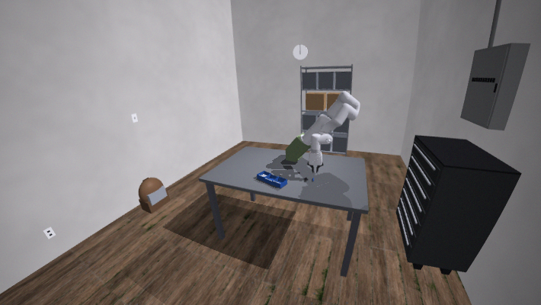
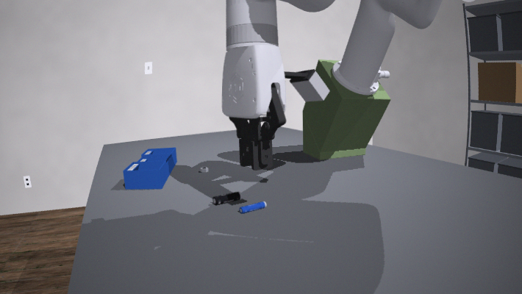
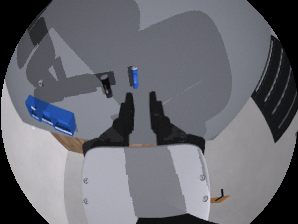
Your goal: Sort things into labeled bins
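The blue battery is 90 mm below my hand and 10 mm to the right of it. The rest, counted from my hand: blue bin: 300 mm to the right, 160 mm ahead, 70 mm below; then small nut: 280 mm to the right, 90 mm below, 40 mm ahead; then black battery: 80 mm below, 60 mm to the right, 30 mm ahead.
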